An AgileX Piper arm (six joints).
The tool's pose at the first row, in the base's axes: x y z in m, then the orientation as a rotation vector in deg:
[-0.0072, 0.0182, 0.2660, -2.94, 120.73, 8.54]
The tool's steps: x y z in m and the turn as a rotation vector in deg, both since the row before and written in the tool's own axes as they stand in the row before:
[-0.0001, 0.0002, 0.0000, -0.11, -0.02, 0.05]
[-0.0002, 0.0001, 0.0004, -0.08, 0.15, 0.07]
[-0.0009, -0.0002, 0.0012, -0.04, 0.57, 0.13]
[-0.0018, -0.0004, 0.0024, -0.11, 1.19, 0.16]
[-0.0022, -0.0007, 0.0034, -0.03, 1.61, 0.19]
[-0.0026, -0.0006, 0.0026, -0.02, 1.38, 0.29]
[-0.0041, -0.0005, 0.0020, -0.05, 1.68, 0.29]
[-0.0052, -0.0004, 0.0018, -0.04, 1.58, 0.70]
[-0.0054, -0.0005, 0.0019, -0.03, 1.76, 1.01]
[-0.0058, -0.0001, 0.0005, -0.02, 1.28, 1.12]
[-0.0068, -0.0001, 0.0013, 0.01, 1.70, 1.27]
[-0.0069, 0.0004, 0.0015, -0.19, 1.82, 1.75]
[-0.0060, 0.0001, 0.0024, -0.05, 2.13, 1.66]
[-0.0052, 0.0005, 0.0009, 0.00, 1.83, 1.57]
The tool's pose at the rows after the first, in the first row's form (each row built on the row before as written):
[-0.0072, 0.0184, 0.2661, -2.95, 120.71, 8.69]
[-0.0068, 0.0185, 0.2661, -2.94, 120.86, 8.82]
[-0.0053, 0.0184, 0.2662, -2.88, 121.43, 8.94]
[-0.0023, 0.0183, 0.2664, -2.88, 122.62, 9.16]
[0.0018, 0.0180, 0.2664, -2.84, 124.23, 9.31]
[0.0055, 0.0177, 0.2670, -2.66, 125.62, 9.51]
[0.0096, 0.0174, 0.2691, -2.52, 127.31, 9.75]
[0.0142, 0.0171, 0.2721, -1.91, 128.92, 10.20]
[0.0191, 0.0167, 0.2750, -0.95, 130.72, 10.81]
[0.0233, 0.0164, 0.2790, 0.20, 132.04, 11.46]
[0.0289, 0.0160, 0.2831, 1.51, 133.78, 12.18]
[0.0348, 0.0160, 0.2870, 3.29, 135.62, 13.39]
[0.0408, 0.0158, 0.2894, 5.03, 137.76, 14.43]
[0.0453, 0.0157, 0.2922, 6.74, 139.59, 15.34]

